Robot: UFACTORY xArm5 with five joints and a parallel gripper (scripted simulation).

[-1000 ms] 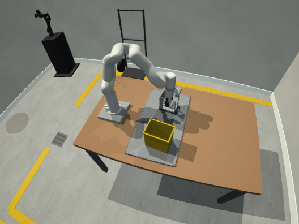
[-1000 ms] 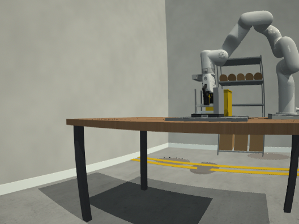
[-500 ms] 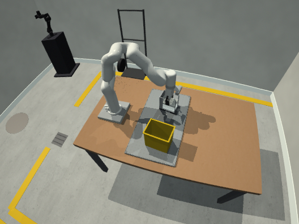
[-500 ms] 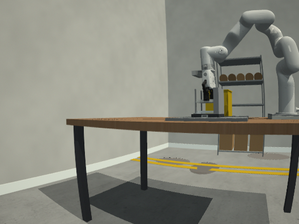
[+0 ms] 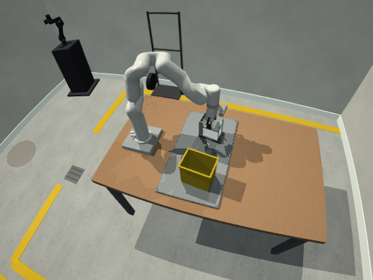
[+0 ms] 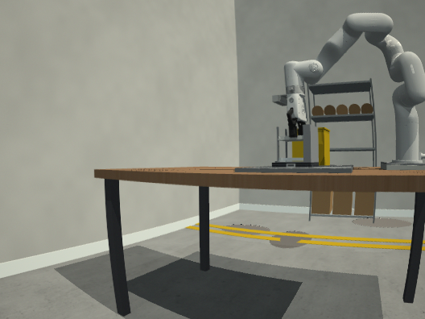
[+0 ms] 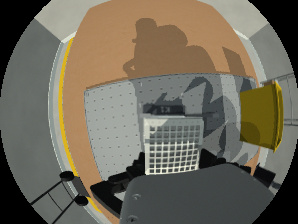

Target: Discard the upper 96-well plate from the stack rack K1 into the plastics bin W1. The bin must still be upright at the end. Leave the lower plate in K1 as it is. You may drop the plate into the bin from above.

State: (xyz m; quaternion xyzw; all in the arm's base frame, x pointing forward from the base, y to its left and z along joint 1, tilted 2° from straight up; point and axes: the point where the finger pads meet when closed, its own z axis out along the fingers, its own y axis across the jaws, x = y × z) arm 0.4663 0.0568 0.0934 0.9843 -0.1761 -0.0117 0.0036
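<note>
My hand is 34 cm to the left of the yellow plastics bin, 6 cm past it and 3 cm above it. The rest, counted from my hand: white 96-well plate 1 cm below.
</note>
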